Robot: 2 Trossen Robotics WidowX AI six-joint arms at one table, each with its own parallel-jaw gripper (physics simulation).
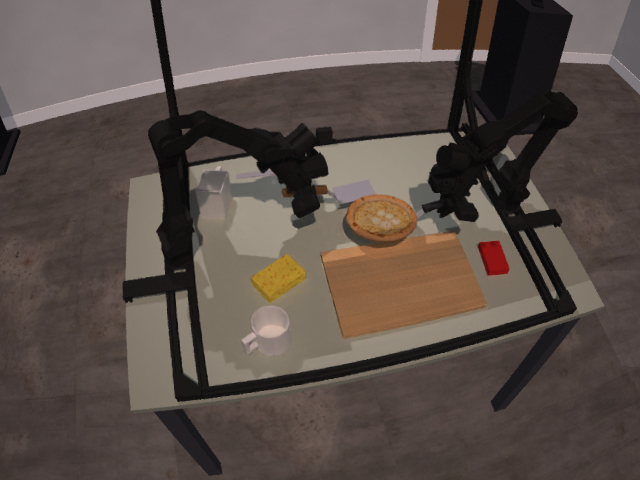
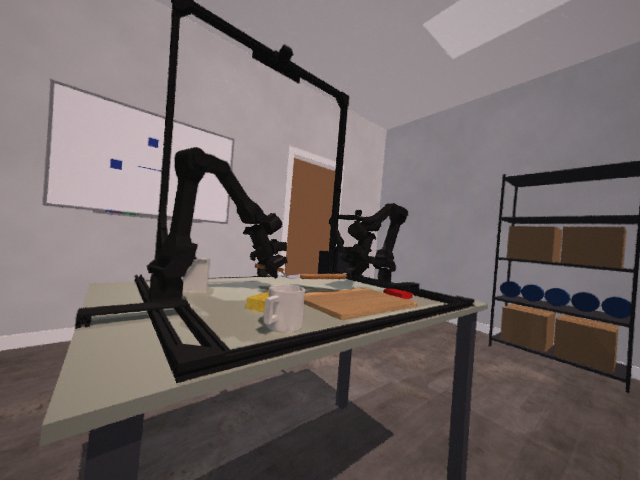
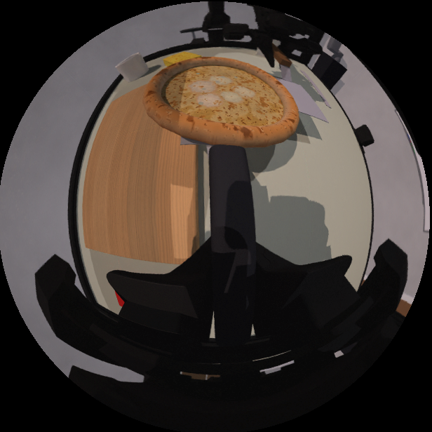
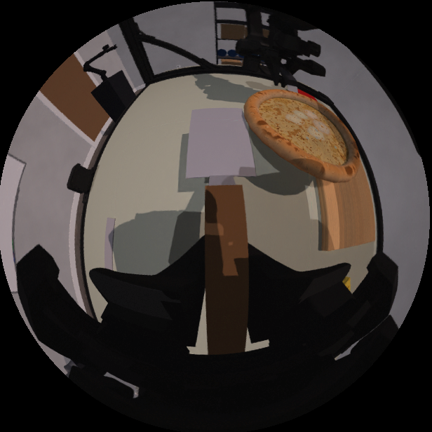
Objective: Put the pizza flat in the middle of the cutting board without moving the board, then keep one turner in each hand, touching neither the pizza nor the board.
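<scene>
The pizza (image 1: 381,218) (image 2: 323,276) (image 3: 225,100) (image 4: 305,132) is face up on the mostly hidden blade (image 3: 189,142) of the dark-handled turner (image 1: 430,206) (image 3: 230,195). It appears raised, behind the cutting board (image 1: 403,286) (image 2: 361,302) (image 3: 130,190) (image 4: 350,215), its front rim near or over the rear edge; contact there is unclear. My left gripper (image 1: 442,207) (image 3: 226,236) is shut on that turner's handle, right of the pizza. My right gripper (image 1: 305,191) (image 4: 219,240) is shut on the brown-handled turner (image 1: 319,190) (image 4: 225,215); its blade (image 1: 355,191) (image 4: 220,142) is behind the pizza.
A yellow sponge (image 1: 279,277) and a white mug (image 1: 271,330) (image 2: 285,308) stand left of the board. A red block (image 1: 493,257) (image 2: 398,293) lies right of it. A pale box (image 1: 214,193) stands back left, near a thin pale strip (image 1: 253,175). Black rails (image 1: 361,364) border the table.
</scene>
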